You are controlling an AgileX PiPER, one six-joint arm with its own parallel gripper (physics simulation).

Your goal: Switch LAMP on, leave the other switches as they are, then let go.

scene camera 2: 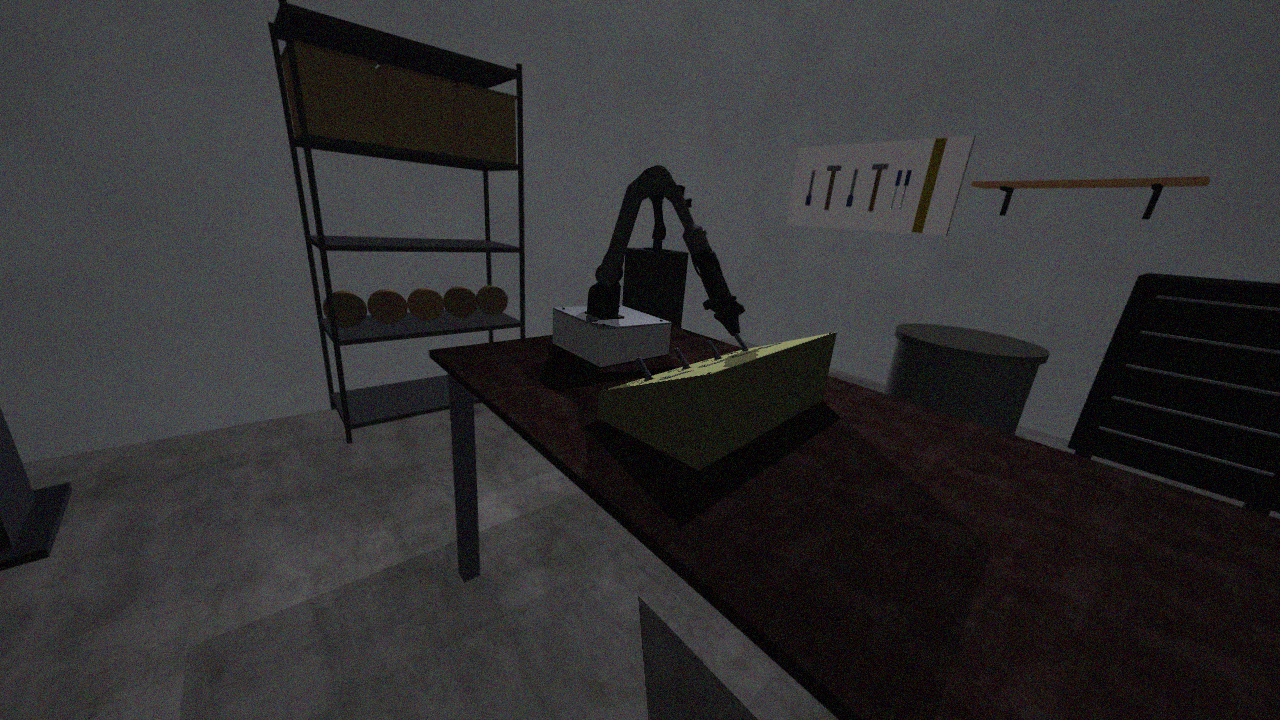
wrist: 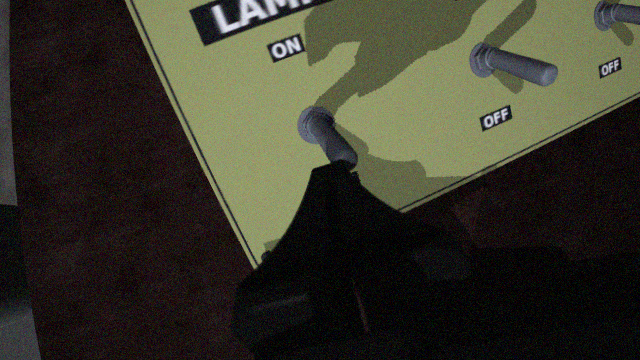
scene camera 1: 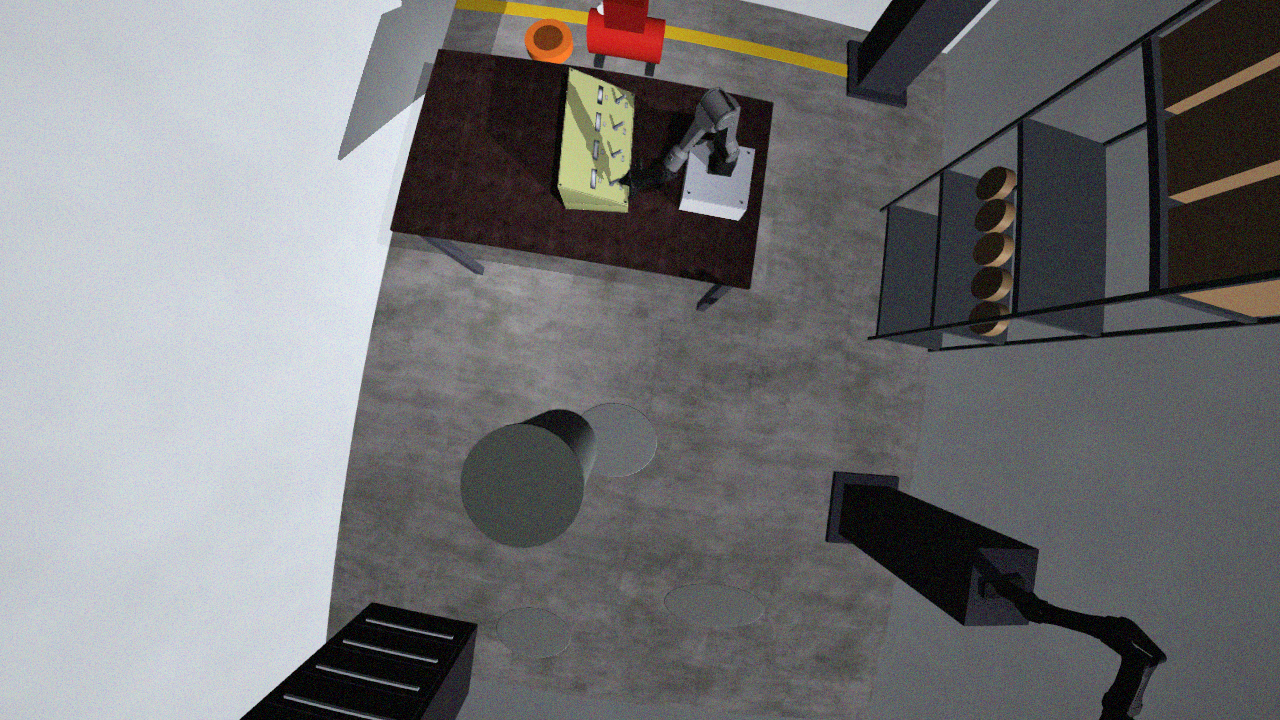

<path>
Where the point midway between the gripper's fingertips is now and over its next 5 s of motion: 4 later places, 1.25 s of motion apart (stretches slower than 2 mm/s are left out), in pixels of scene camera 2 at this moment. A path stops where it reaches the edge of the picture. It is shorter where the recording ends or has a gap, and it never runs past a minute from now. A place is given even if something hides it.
The gripper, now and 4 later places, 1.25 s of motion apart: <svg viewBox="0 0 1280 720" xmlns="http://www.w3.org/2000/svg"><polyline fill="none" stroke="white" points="735,334 747,309 730,315 741,331 739,316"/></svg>
</path>
